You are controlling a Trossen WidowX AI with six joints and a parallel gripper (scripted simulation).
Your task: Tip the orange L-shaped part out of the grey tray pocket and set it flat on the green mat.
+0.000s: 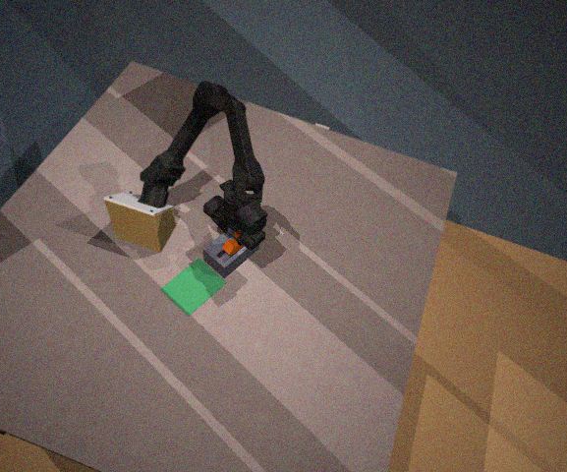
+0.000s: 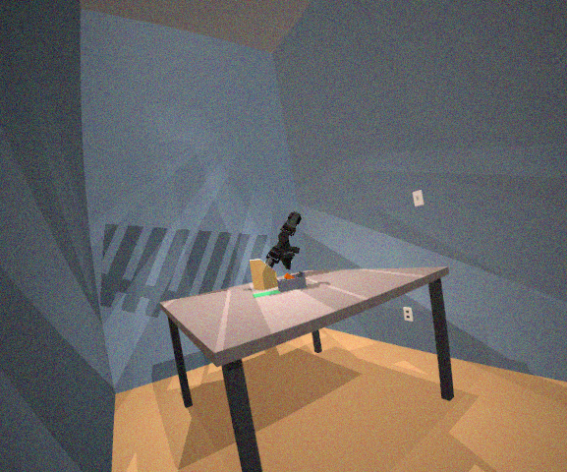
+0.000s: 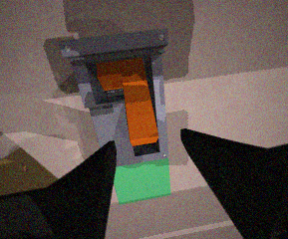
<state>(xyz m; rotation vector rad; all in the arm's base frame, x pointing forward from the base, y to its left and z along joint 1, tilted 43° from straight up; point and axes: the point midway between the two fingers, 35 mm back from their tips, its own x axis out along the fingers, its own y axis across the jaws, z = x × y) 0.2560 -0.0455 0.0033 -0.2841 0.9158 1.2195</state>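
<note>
The orange L-shaped part is 8 cm below my gripper tip and 4 cm to the left of it. Also, from my gripper tip: green mat: 13 cm below, 12 cm to the right, 8 cm behind.
</note>
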